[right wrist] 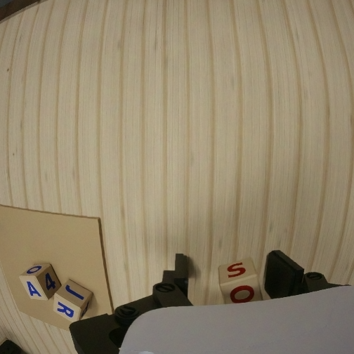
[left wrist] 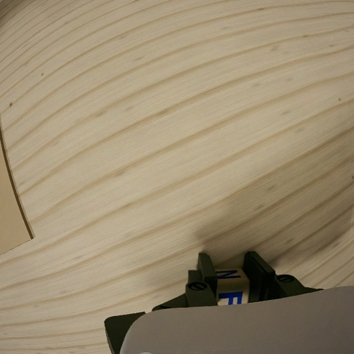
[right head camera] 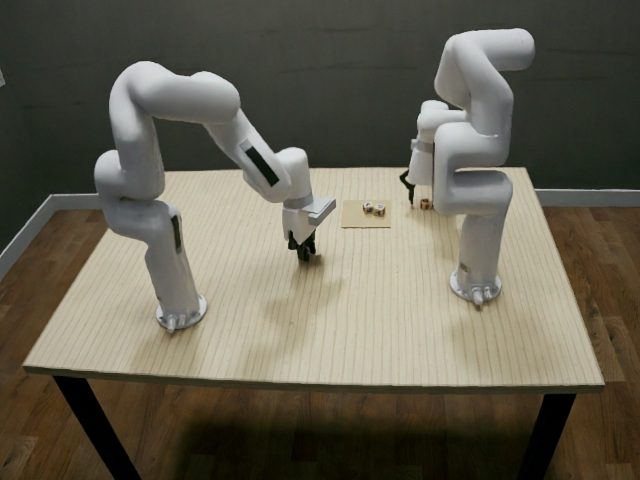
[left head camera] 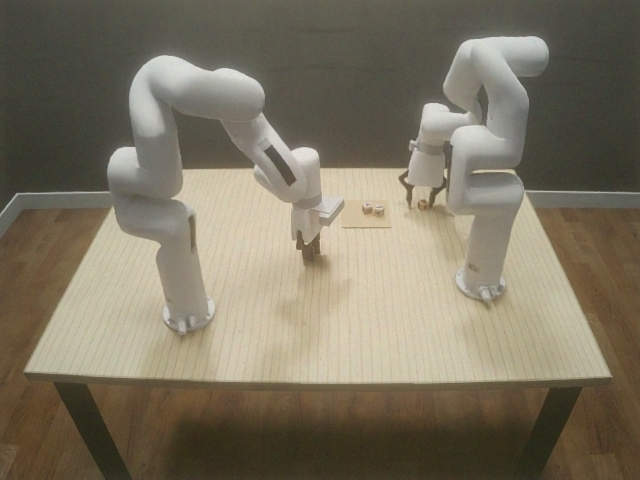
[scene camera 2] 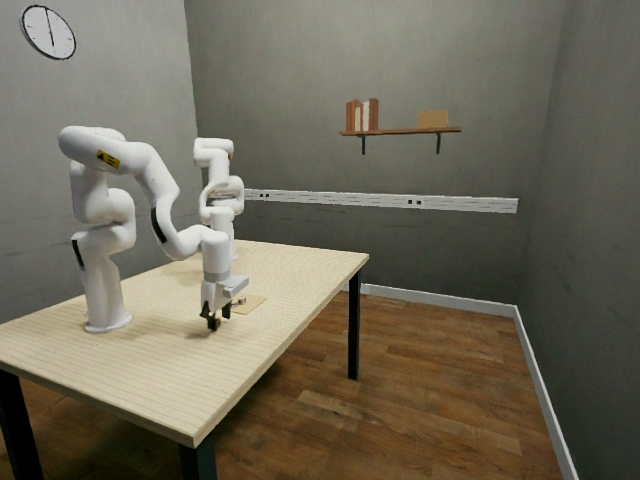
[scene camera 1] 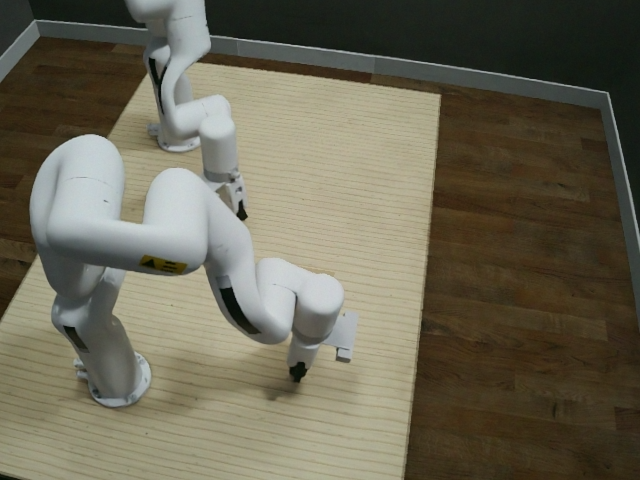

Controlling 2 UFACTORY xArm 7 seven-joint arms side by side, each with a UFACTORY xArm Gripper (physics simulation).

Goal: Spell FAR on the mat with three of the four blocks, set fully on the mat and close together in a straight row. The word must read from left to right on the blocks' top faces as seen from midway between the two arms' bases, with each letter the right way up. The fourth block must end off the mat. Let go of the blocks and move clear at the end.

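The F block (left wrist: 231, 298), with N on a side, is between the fingers of my left gripper (left head camera: 308, 255) (scene camera 1: 241, 214), which is shut on it at the table, left of and nearer than the mat (left head camera: 356, 219) (right head camera: 354, 219) (right wrist: 55, 235). The A block (left head camera: 367, 208) (right wrist: 33, 288) and the R block (left head camera: 378, 209) (right wrist: 66, 309) sit close together on the mat, A at left, both turned askew. The red-lettered block (right head camera: 425, 204) (right wrist: 242, 293), O on top, stands off the mat at the right between the fingers of my open right gripper (left head camera: 420, 205) (scene camera 1: 297, 379), a gap showing at its left.
The wooden table (left head camera: 361, 335) carries both arms. The right arm's forearm and wrist hang over the area right of the mat; in scene camera 1 they hide most of it. The far table edge lies beyond the mat. A wall shelf (scene camera 2: 400, 132) is away from the table.
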